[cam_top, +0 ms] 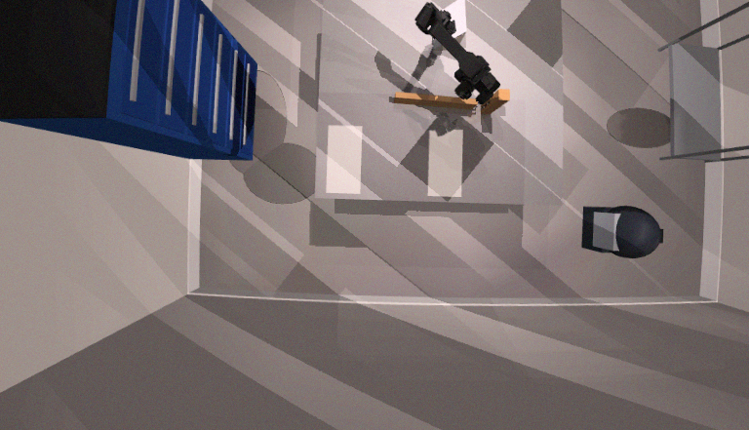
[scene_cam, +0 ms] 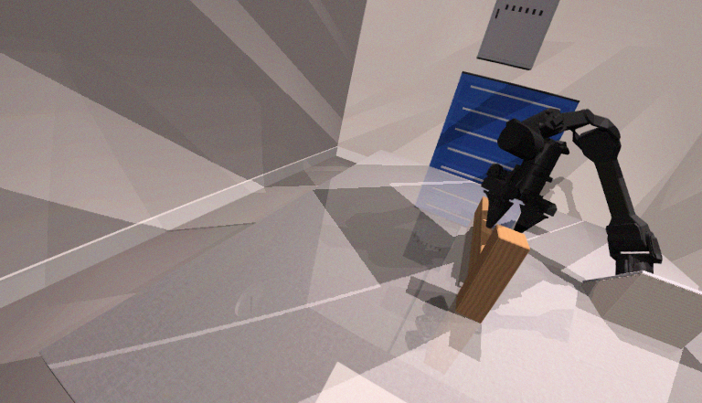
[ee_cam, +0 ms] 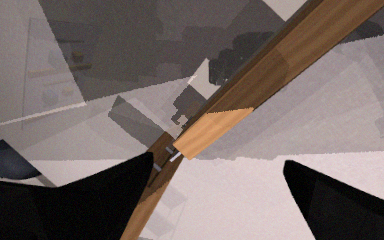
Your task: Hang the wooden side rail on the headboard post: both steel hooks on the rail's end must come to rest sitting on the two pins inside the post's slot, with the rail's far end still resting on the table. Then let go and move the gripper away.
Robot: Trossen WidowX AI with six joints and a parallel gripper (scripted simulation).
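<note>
The headboard post lies 30 mm ahead of my gripper tip, 130 mm to the left of it and 40 mm below it.
</note>
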